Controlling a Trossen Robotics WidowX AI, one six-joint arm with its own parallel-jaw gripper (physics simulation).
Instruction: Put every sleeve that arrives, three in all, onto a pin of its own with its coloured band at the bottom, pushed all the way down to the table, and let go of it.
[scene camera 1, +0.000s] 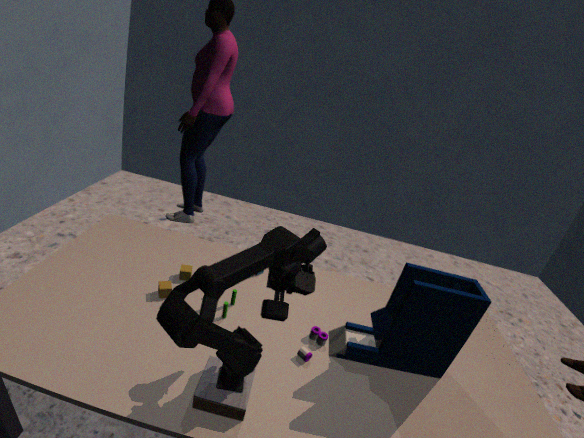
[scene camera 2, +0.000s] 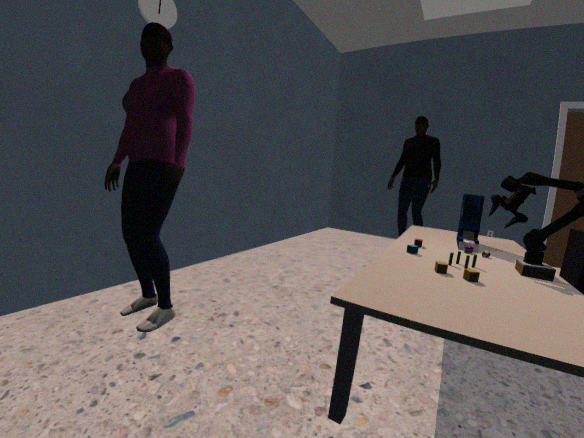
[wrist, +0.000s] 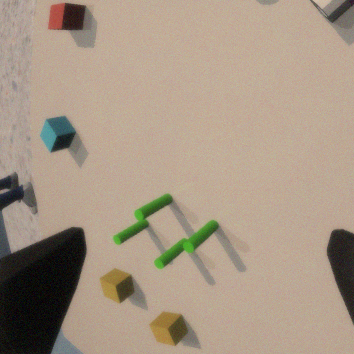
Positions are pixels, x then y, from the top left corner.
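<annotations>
My gripper (scene camera 1: 272, 292) is empty, its fingers open; it holds nothing. On the table I see a red cube (wrist: 67, 22), and a teal cube (wrist: 57, 133) rests on the table as well.
</annotations>
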